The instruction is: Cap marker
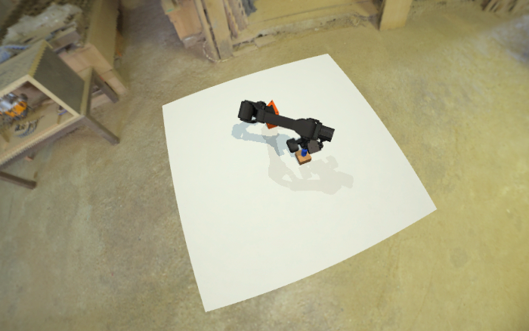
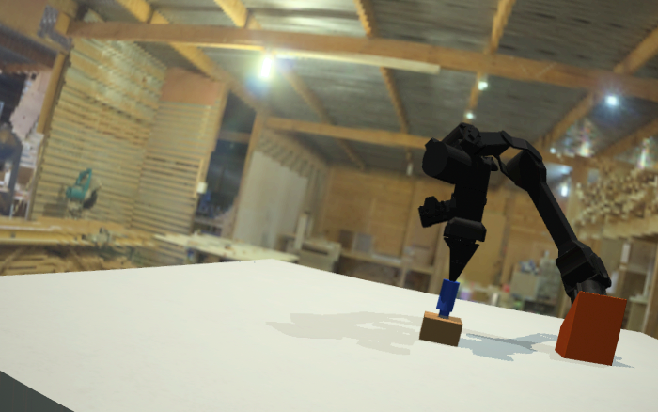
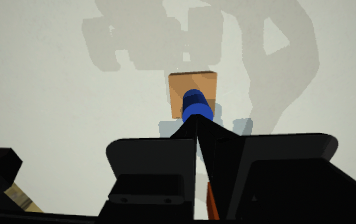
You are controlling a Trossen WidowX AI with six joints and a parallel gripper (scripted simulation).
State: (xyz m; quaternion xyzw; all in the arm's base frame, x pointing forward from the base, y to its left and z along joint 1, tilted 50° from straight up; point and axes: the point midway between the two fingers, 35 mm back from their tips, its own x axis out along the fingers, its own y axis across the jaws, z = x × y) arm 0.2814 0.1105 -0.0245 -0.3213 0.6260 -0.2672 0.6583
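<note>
My gripper tip is 3 cm above the blue cap. From my gripper tip the other things lie so: grey marker: 3 cm below; then brown holder block: 8 cm below.
</note>
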